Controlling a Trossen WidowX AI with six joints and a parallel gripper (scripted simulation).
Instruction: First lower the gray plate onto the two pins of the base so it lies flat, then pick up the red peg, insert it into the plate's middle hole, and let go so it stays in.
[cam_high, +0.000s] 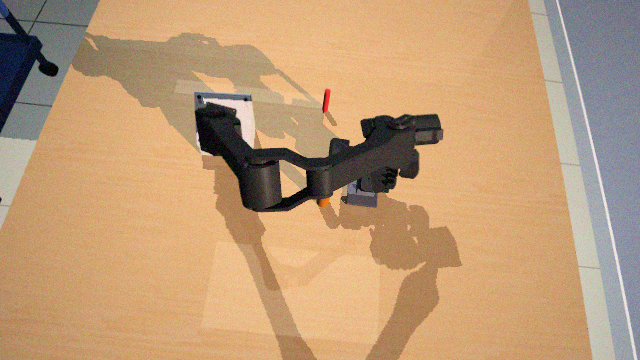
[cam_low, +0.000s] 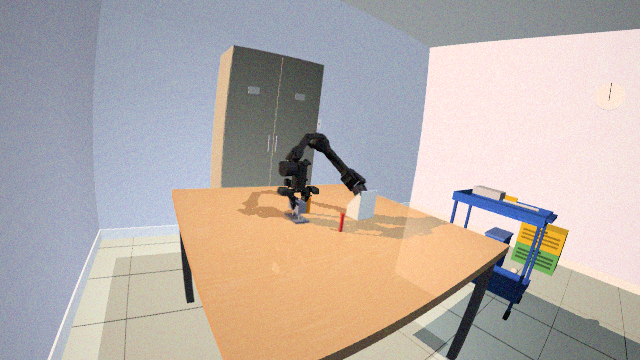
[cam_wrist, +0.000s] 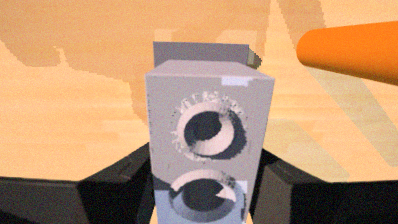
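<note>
Right now the base is 40 mm below my gripper tip. From my gripper tip the other things lie so: orange cylinder: 90 mm behind, 60 mm to the right, 10 mm below; then gray plate: 30 mm above; then red peg: 120 mm behind, 180 mm to the left, 10 mm below.
</note>
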